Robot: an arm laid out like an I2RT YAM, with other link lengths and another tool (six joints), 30 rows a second.
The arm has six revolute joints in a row. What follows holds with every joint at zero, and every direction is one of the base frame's.
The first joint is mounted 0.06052 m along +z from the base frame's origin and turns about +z.
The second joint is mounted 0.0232 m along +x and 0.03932 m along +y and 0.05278 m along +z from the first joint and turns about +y.
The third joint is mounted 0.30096 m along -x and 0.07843 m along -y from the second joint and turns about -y.
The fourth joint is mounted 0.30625 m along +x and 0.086 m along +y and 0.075 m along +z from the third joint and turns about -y.
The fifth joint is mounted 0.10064 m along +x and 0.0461 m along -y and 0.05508 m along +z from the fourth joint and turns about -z.
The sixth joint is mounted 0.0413 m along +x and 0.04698 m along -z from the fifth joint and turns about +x.
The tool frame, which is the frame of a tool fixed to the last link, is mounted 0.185 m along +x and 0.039 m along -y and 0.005 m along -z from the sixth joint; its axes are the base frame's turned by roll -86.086, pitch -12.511 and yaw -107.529 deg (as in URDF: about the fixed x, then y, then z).
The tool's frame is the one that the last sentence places.
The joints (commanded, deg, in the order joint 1, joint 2, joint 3, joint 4, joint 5, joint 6), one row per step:
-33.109 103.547 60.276 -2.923 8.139 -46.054
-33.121 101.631 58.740 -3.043 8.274 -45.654
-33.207 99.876 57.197 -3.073 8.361 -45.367
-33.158 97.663 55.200 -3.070 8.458 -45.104
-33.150 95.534 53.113 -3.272 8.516 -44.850
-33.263 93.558 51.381 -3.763 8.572 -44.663
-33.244 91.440 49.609 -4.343 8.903 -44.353
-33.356 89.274 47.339 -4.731 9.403 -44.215
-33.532 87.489 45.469 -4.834 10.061 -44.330
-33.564 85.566 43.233 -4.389 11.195 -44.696
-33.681 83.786 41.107 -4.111 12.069 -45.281
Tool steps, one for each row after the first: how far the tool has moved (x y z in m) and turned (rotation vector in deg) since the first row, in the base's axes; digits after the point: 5 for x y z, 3 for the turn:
-0.00726 0.00377 0.00511 -0.025 -0.363 -0.391
-0.01480 0.00707 0.00860 -0.034 -0.624 -0.741
-0.02337 0.01271 0.01235 -0.080 -0.901 -0.946
-0.03332 0.01891 0.01311 0.098 -0.870 -1.159
-0.04317 0.02367 0.01403 0.289 -0.734 -1.446
-0.05340 0.02893 0.01537 0.365 -0.563 -1.878
-0.06679 0.03410 0.01322 0.387 -0.024 -2.435
-0.07822 0.03674 0.01237 0.026 0.446 -2.981
-0.09006 0.03928 0.01196 -0.915 0.961 -3.531
-0.10162 0.04206 0.01017 -1.689 1.665 -3.830

